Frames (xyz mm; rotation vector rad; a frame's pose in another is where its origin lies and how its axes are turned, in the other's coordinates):
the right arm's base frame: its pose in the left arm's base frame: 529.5 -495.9 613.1 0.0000 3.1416 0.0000
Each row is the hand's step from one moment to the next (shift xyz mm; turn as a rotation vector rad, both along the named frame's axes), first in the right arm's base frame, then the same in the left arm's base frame.
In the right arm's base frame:
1: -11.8 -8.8 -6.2 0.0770 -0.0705 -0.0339
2: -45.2 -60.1 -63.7 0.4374 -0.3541 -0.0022
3: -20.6 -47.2 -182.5 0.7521 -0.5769 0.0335
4: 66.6 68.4 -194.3 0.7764 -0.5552 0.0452
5: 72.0 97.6 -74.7 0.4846 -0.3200 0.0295
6: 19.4 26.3 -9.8 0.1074 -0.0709 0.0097
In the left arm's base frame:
1: 11.8 -8.8 6.2 -0.0770 -0.0705 0.0339
2: 45.2 -60.1 63.7 -0.4374 -0.3541 0.0022
3: 20.6 -47.2 182.5 -0.7521 -0.5769 -0.0335
4: -66.6 68.4 194.3 -0.7764 -0.5552 -0.0452
5: -72.0 97.6 74.7 -0.4846 -0.3200 -0.0295
6: -19.4 26.3 9.8 -0.1074 -0.0709 -0.0097

